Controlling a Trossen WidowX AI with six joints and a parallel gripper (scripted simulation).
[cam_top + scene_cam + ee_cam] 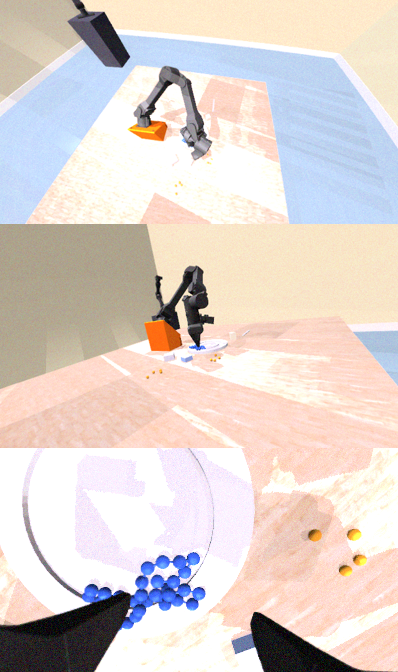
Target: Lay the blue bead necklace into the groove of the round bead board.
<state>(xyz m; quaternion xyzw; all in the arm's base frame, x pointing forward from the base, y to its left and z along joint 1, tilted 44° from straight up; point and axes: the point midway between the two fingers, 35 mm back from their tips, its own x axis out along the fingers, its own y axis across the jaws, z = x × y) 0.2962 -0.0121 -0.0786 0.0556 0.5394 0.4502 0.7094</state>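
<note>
Right now my gripper tip is 80 mm to the right of the round white bead board and 30 mm above it. From my gripper tip the other things lie so: white block (100 mm behind, 90 mm to the right, 30 mm below); then light blue cube (90 mm to the right, 30 mm below, 10 mm behind); then beige cube (220 mm to the left, 80 mm ahead, 20 mm below).
</note>
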